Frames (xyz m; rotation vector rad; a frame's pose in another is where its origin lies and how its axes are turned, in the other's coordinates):
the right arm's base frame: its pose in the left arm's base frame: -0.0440 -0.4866 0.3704 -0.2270 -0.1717 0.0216
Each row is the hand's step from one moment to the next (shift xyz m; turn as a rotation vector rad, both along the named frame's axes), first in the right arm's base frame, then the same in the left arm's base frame.
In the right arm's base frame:
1: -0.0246 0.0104 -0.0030 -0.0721 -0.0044 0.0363
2: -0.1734 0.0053 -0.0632 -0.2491 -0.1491 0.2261
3: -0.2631 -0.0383 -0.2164 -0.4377 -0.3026 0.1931
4: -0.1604 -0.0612 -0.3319 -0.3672 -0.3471 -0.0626
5: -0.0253 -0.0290 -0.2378 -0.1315 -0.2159 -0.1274
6: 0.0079 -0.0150 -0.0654 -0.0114 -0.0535 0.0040
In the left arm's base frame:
1: -0.0237 0.0085 -0.0093 -0.0773 0.0008 0.0238
2: -0.1600 -0.0159 -0.0908 -0.2840 -0.1052 0.2091
3: -0.2219 -0.0961 -0.2430 -0.4638 -0.2697 0.1806
4: -0.1009 -0.1399 -0.3315 -0.3503 -0.3670 -0.0430
5: 0.0160 -0.0821 -0.2259 -0.1072 -0.2440 -0.0955
6: 0.0190 -0.0288 -0.0581 -0.0118 -0.0517 0.0140

